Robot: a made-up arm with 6 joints.
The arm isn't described. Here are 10 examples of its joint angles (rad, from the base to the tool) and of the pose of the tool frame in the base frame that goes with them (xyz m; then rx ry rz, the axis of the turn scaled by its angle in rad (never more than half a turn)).
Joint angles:
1: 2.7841 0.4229 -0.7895 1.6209 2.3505 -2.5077
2: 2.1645 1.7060 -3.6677 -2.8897 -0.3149 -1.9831
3: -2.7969 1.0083 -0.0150 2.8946 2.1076 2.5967
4: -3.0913 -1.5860 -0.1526 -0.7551 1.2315 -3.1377
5: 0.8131 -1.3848 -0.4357 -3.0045 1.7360 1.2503
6: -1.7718 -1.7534 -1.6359 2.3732 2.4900 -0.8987
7: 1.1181 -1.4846 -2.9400 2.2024 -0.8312 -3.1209
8: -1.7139 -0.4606 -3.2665 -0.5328 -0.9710 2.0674
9: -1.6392 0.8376 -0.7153 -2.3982 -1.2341 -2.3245
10: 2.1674 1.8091 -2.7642 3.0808 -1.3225 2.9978
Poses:
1: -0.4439 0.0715 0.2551 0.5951 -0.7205 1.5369
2: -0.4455 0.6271 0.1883 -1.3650 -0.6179 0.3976
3: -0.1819 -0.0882 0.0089 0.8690 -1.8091 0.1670
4: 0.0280 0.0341 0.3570 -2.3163 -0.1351 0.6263
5: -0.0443 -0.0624 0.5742 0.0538 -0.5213 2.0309
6: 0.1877 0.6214 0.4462 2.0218 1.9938 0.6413
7: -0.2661 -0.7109 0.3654 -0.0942 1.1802 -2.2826
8: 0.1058 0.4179 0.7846 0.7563 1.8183 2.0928
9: 0.0331 -0.3509 0.0934 0.1179 1.9824 1.1569
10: -0.3553 0.5319 -0.1828 1.0936 2.5703 -0.2087
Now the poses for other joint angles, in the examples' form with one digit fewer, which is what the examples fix.
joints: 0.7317 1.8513 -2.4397 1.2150 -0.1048 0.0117
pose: 0.554 0.420 -0.301 -2.527 0.679 -0.579
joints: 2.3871 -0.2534 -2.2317 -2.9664 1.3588 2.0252
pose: -0.076 0.085 1.010 -0.313 0.753 -1.686
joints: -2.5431 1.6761 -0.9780 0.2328 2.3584 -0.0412
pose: -0.154 -0.129 -0.194 0.123 0.130 0.384
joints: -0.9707 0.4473 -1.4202 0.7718 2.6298 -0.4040
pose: 0.339 -0.394 0.369 -1.384 0.205 0.653
